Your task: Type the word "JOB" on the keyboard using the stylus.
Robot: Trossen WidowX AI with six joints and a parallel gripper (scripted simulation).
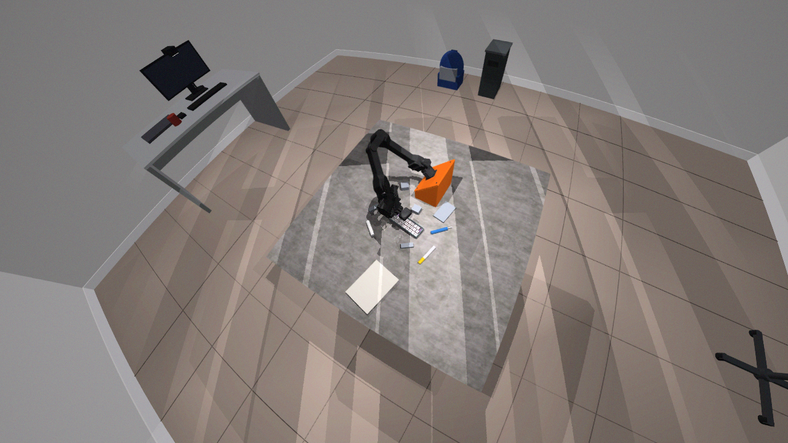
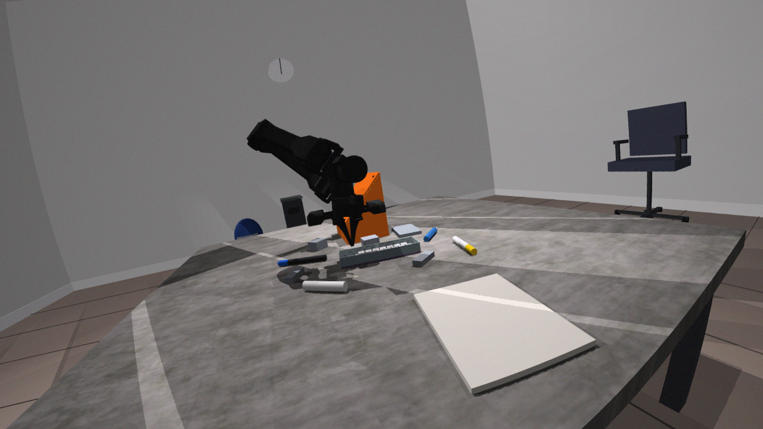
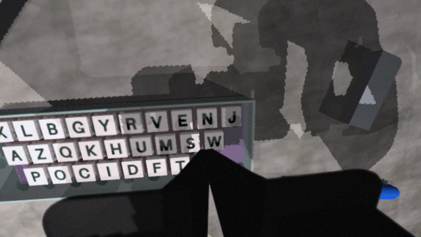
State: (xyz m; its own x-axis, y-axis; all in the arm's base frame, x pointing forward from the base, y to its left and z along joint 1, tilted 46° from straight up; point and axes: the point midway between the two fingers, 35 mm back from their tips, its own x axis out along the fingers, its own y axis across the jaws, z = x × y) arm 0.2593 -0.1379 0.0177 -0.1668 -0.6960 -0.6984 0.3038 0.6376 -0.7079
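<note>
My gripper tip is now 30 mm past the blue stylus, 270 mm to the right of it and 30 mm above it. From my gripper tip the other things lie so: white cylinder 110 mm ahead, 110 mm to the right, 30 mm below; flat grey slab 130 mm behind, 240 mm to the left, 40 mm below; blue-tipped pen 120 mm behind, 140 mm to the right, 30 mm below.
</note>
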